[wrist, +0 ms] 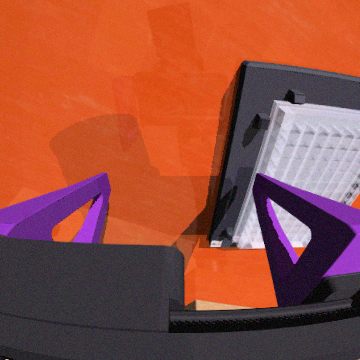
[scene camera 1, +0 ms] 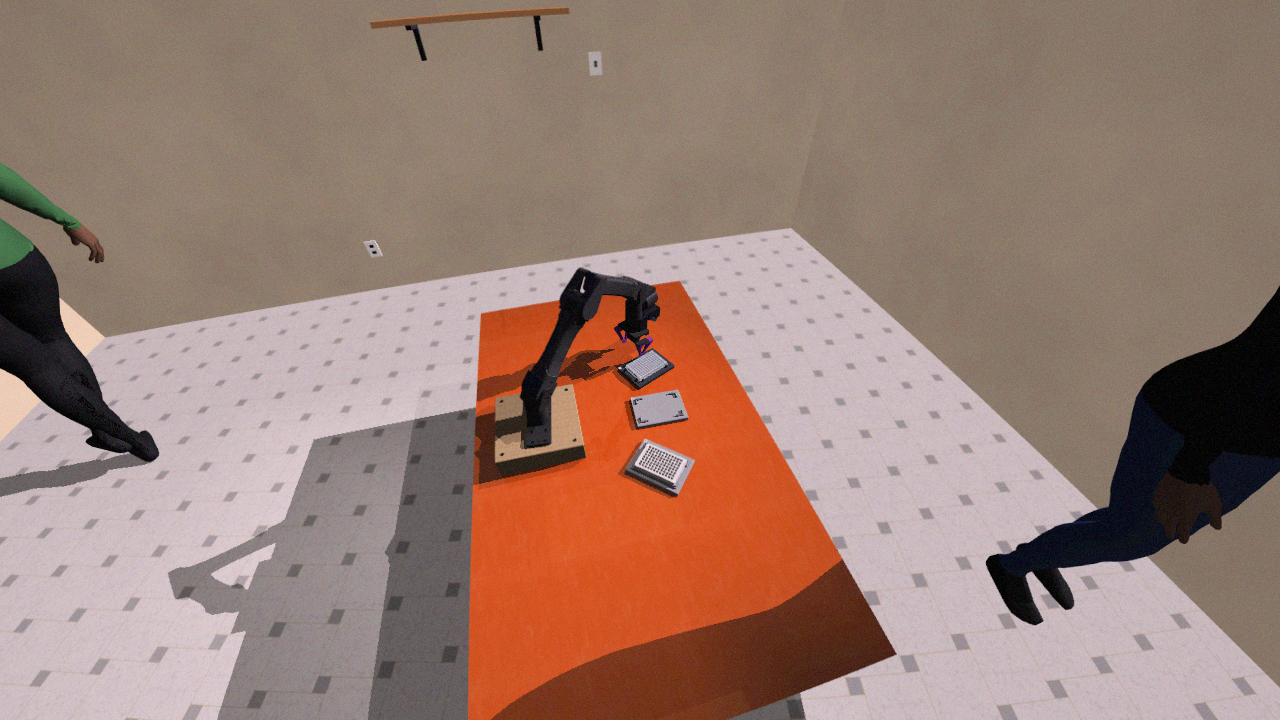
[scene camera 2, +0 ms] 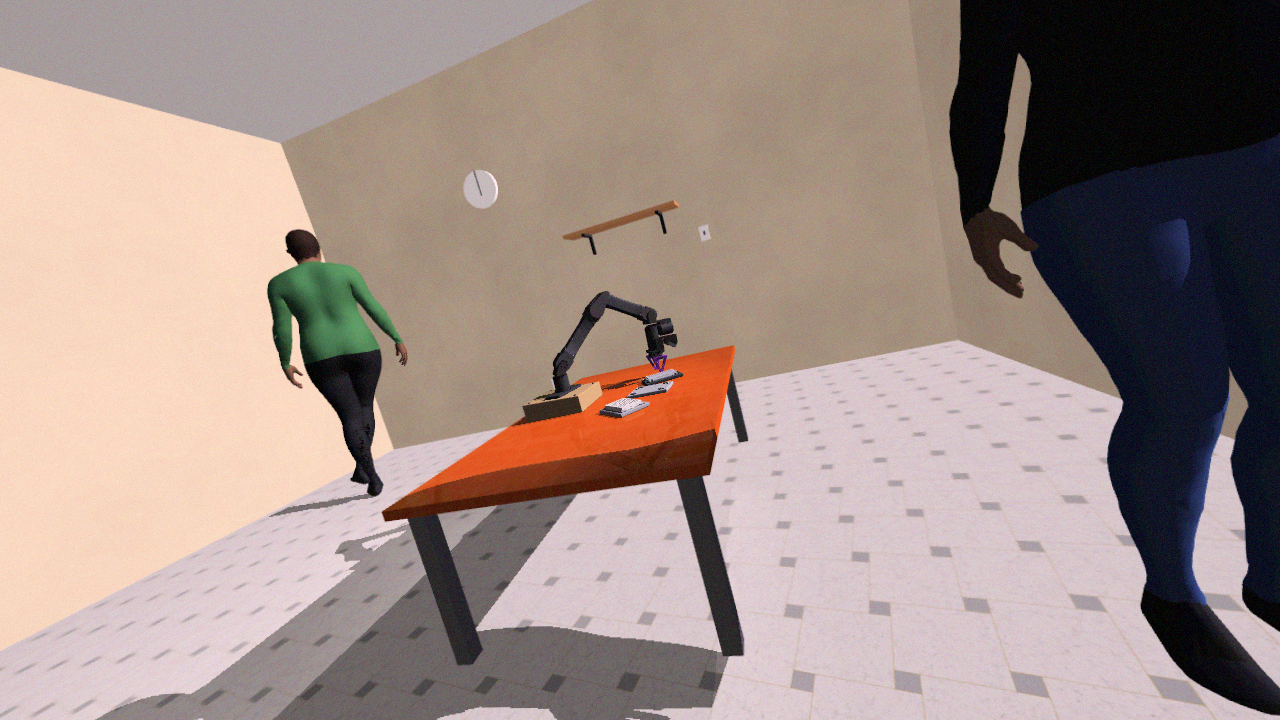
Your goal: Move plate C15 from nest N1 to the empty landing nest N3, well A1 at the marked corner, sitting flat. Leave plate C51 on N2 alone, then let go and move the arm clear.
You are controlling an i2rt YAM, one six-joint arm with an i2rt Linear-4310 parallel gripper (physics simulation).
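A clear plate [scene camera 1: 647, 366] [wrist: 315, 150] lies flat in the dark nest [scene camera 1: 638, 385] [wrist: 250, 90] at the back of the row. The light grey nest [scene camera 1: 658, 409] [scene camera 2: 651, 390] in the middle is empty, with dark corner marks. A white plate with dark wells [scene camera 1: 662, 462] [scene camera 2: 623, 405] sits on the nearest grey nest [scene camera 1: 677, 487]. Plate and nest labels cannot be read. My gripper [scene camera 1: 634, 340] [scene camera 2: 658, 363] [wrist: 181, 180] is open and empty, above and to one side of the dark nest. In the wrist view its right finger overlaps the clear plate's edge; its left finger is over table.
The arm stands on a wooden base block [scene camera 1: 562, 447] [scene camera 2: 560, 404] on the orange table [scene camera 1: 572, 555] [scene camera 2: 537, 443]. A person in black and blue [scene camera 1: 1154, 447] [scene camera 2: 1118, 179] stands off the table's right side. A person in green [scene camera 2: 322, 313] is at the left.
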